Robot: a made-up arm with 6 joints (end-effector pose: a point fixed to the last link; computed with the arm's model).
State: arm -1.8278 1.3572 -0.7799 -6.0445 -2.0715 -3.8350
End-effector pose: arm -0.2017 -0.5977 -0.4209 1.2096 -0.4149 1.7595
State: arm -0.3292 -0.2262 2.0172 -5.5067 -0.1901 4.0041
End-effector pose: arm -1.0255 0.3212 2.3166 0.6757 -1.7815 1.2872
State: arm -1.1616 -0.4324 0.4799 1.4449 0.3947 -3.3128
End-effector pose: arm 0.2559 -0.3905 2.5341 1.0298 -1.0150 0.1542
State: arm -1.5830 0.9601 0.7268 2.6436 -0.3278 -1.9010
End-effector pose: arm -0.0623 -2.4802 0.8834 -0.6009 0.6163 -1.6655
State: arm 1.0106 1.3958 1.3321 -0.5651 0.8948 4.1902
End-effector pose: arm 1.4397 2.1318 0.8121 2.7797 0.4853 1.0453
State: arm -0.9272 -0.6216 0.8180 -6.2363 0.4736 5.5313
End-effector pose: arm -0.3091 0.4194 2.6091 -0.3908 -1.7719 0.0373
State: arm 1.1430 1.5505 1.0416 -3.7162 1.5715 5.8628
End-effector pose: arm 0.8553 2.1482 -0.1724 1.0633 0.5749 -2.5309
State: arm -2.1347 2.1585 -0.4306 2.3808 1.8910 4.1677
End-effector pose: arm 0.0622 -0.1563 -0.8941 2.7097 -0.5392 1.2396
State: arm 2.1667 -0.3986 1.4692 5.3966 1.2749 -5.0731
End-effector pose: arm 0.6364 -0.6637 2.3996 2.1486 -0.2033 0.0328
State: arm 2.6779 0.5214 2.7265 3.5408 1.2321 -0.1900
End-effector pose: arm 0.1320 0.0193 2.2305 -0.8395 -1.9498 -0.0020
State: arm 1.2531 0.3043 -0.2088 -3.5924 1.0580 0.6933
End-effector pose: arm 0.4563 1.6405 0.7175 1.0498 1.6705 -1.2433
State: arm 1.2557 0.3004 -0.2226 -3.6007 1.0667 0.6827
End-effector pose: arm 0.4470 1.6317 0.7075 1.0393 1.6658 -1.2724
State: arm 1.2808 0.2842 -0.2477 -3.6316 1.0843 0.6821
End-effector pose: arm 0.3937 1.6219 0.7042 0.9977 1.6868 -1.2985
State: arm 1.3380 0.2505 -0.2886 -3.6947 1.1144 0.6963
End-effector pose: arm 0.2798 1.6055 0.7103 0.9091 1.7430 -1.3190
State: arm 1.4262 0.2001 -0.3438 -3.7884 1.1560 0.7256
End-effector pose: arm 0.1129 1.5717 0.7260 0.7705 1.8292 -1.3309
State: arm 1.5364 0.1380 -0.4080 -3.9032 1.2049 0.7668
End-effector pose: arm -0.0821 1.5106 0.7486 0.5909 1.9307 -1.3320
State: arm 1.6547 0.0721 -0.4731 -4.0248 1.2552 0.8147
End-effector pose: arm -0.2730 1.4232 0.7744 0.3900 2.0302 -1.3224
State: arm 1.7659 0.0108 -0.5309 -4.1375 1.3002 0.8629
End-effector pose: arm -0.4331 1.3238 0.7998 0.1953 2.1145 -1.3045
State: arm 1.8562 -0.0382 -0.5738 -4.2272 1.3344 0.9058
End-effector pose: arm -0.5485 1.2340 0.8224 0.0343 2.1783 -1.2807
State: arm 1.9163 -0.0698 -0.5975 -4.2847 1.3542 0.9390
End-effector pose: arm -0.6185 1.1725 0.8407 -0.0724 2.2220 -1.2539
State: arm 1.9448 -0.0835 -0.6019 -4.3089 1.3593 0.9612
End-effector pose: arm -0.6509 1.1464 0.8549 -0.1197 2.2499 -1.2253
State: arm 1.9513 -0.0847 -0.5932 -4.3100 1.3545 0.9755
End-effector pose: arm -0.6599 1.1465 0.8663 -0.1252 2.2676 -1.1959
